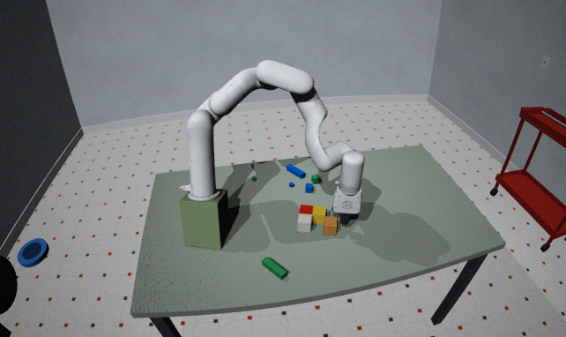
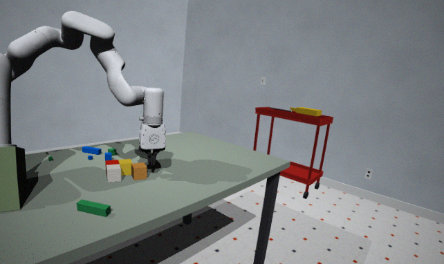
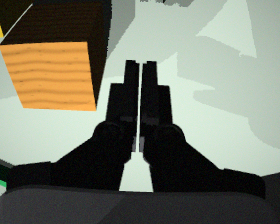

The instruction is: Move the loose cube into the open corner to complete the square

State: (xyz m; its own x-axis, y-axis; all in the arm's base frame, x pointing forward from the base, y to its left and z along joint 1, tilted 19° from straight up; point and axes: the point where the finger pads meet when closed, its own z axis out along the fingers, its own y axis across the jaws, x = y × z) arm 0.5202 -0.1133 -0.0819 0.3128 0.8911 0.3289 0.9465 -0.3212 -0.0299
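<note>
The orange cube is 50 mm behind my hand, 20 mm to the left of it and 40 mm below it. Round my hand: long green block 290 mm behind, 140 mm to the right, 60 mm below.
</note>
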